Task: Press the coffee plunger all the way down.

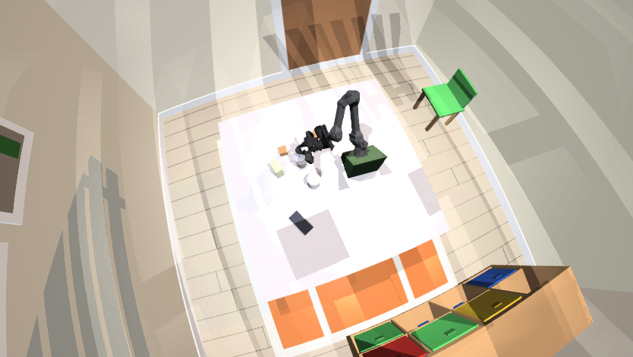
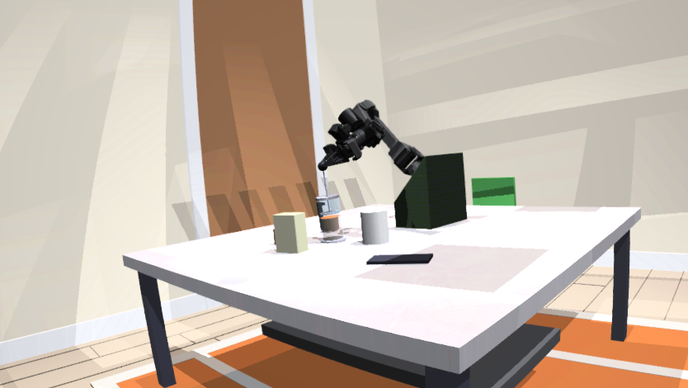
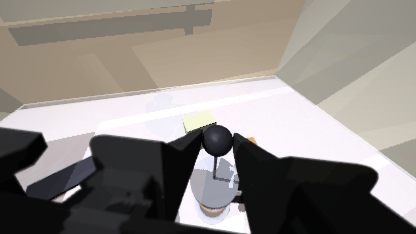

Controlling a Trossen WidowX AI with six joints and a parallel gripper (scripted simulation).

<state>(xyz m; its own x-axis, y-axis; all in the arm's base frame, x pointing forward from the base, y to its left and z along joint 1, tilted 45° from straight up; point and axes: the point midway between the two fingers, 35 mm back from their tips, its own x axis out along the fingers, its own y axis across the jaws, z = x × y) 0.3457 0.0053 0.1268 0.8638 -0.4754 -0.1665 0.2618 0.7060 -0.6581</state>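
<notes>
My gripper tip is now 120 mm above the glass coffee press, 20 mm past it and 10 mm to the left of it. From my gripper tip the other things lie so: black flat slab 380 mm to the left, 230 mm below, 80 mm ahead.
</notes>
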